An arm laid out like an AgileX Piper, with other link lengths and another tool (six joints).
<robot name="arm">
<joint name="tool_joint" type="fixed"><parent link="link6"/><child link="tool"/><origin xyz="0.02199 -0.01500 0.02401" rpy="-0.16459 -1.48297 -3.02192"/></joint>
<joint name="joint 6" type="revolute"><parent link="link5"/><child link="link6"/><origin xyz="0.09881 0.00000 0.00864"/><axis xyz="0.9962 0 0.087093"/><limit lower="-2.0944" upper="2.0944"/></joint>
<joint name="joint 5" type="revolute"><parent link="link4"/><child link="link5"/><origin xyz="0.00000 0.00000 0.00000"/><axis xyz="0 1 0"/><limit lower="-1.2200" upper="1.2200"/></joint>
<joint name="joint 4" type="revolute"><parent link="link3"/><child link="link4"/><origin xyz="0.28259 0.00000 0.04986"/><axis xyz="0.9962 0 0.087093"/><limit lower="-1.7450" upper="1.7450"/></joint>
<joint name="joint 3" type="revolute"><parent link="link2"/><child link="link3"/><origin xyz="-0.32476 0.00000 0.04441"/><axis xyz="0 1 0"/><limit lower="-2.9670" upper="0.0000"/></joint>
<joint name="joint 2" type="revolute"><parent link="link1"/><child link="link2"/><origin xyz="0.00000 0.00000 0.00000"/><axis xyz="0 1 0"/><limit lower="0.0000" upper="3.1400"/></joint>
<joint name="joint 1" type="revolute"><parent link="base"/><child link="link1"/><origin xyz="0.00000 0.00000 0.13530"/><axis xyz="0 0 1"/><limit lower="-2.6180" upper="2.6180"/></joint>
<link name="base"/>
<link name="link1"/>
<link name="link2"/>
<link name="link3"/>
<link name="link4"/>
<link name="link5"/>
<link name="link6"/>
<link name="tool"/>
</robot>
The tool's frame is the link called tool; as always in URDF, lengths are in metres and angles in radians.
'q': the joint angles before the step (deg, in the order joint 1, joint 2, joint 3, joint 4, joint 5, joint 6). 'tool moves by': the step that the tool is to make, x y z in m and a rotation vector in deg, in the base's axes. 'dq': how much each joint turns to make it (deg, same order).
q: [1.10, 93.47, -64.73, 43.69, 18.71, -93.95]
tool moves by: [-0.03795, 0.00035, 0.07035, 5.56, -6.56, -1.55]
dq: [0.00, -9.81, 0.00, 0.23, 2.47, 5.75]
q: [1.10, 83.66, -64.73, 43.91, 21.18, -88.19]
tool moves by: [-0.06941, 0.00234, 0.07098, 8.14, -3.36, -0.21]
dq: [0.00, -13.02, 0.00, -4.19, 7.67, 13.47]
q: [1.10, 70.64, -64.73, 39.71, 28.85, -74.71]
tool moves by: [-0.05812, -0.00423, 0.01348, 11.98, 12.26, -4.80]
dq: [0.00, -8.80, 0.00, -10.71, 14.38, 27.79]
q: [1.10, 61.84, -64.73, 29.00, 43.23, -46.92]
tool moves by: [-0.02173, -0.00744, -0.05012, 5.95, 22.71, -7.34]
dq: [0.00, -0.94, 3.01, -7.67, 15.36, 20.60]
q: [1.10, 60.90, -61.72, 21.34, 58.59, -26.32]
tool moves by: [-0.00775, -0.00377, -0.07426, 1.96, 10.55, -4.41]
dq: [0.00, 0.11, 11.80, -0.15, -2.89, 4.28]
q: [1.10, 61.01, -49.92, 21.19, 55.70, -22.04]
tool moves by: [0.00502, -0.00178, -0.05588, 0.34, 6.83, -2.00]
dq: [0.00, 4.06, 6.93, 0.72, -4.57, 0.25]
